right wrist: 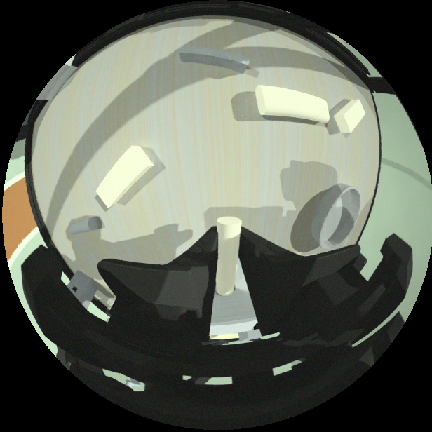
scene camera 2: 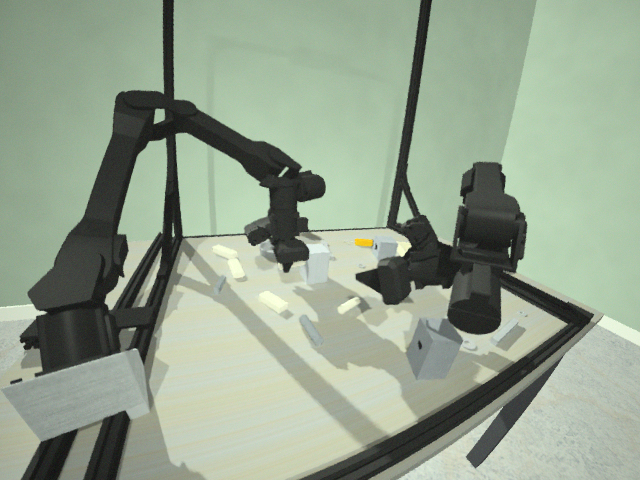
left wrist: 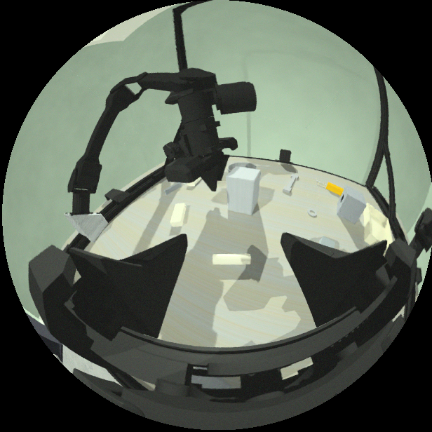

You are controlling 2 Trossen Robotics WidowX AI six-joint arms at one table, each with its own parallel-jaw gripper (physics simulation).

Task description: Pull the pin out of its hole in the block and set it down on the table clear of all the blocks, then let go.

Scene:
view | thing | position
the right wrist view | my right gripper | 226,230
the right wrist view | cream block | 133,163
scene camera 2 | my left gripper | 368,271
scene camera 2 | my right gripper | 285,270
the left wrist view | my left gripper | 235,238
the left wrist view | my right gripper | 215,188
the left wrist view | cream tray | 376,226

